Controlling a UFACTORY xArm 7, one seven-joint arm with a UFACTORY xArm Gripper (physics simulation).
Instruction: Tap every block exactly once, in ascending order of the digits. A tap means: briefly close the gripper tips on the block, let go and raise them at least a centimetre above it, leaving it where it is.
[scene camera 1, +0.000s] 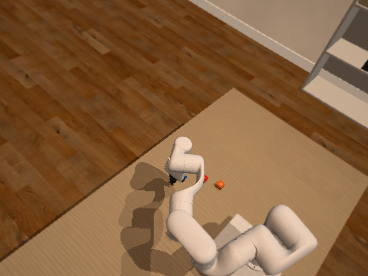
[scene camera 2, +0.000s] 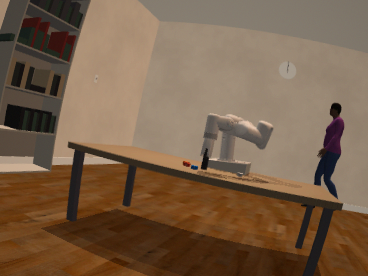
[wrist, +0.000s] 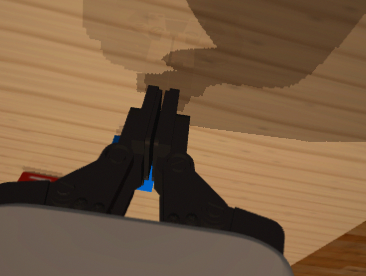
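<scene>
My gripper (scene camera 1: 172, 182) (scene camera 2: 204, 168) (wrist: 162, 108) is shut, with nothing between its tips. A blue block (scene camera 1: 184, 177) (scene camera 2: 194, 167) (wrist: 146, 186) rests on the table beside the gripper; in the wrist view the black fingers cover most of it and its digit is hidden. In scene camera 2 the tips are just right of it, apart from it. A red block (scene camera 1: 205, 178) (wrist: 37, 177) lies beyond the blue one, partly hidden by the arm or finger, with part of a white mark showing. An orange block (scene camera 1: 220, 184) lies past the red one; its digit is too small to read.
The blocks are on a wooden table (scene camera 1: 280, 145) (scene camera 2: 115, 154). The arm's base (scene camera 2: 235, 166) stands on the table behind the gripper. The arm's shadow falls across the table near the tips. A bookshelf (scene camera 2: 58, 107) and a person (scene camera 2: 333, 135) are away from the table.
</scene>
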